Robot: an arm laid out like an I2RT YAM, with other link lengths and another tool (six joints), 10 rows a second.
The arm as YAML. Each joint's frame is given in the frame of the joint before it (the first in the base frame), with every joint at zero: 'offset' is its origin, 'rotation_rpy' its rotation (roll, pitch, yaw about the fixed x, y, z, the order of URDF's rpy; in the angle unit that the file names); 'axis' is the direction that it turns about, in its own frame. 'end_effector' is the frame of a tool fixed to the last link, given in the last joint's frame.
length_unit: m
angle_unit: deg
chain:
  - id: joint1
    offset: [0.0, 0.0, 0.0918]
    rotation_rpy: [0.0, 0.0, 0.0]
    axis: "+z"
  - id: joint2
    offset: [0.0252, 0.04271, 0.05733]
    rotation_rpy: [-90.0, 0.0, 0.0]
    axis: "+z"
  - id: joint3
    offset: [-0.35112, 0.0, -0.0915]
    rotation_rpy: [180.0, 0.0, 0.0]
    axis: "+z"
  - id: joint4
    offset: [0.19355, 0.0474, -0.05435]
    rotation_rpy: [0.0, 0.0, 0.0]
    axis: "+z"
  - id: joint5
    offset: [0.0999, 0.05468, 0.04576]
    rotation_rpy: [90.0, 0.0, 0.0]
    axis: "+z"
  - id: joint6
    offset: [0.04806, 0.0, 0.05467]
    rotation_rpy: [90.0, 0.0, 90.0]
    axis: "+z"
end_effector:
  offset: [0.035, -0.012, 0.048]
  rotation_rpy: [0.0, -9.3, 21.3]
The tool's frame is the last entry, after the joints.
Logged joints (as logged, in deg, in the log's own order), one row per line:
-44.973 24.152 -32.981 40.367 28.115 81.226
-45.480 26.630 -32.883 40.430 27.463 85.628
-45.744 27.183 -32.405 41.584 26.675 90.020
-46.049 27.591 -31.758 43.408 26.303 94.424
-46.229 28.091 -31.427 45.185 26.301 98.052
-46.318 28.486 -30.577 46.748 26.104 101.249
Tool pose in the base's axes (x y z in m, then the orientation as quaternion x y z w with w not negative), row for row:
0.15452 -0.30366 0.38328 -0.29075 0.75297 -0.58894 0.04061
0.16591 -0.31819 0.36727 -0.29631 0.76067 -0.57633 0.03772
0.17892 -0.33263 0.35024 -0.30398 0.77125 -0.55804 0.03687
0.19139 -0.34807 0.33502 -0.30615 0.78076 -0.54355 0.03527
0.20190 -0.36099 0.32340 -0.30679 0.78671 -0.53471 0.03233
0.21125 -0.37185 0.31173 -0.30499 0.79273 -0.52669 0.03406
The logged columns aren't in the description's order. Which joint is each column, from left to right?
Columns, left to right: joint1, joint4, joint6, joint3, joint5, joint2.
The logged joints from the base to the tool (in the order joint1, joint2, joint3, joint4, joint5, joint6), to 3 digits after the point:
-44.973 81.226 40.367 24.152 28.115 -32.981
-45.480 85.628 40.430 26.630 27.463 -32.883
-45.744 90.020 41.584 27.183 26.675 -32.405
-46.049 94.424 43.408 27.591 26.303 -31.758
-46.229 98.052 45.185 28.091 26.301 -31.427
-46.318 101.249 46.748 28.486 26.104 -30.577

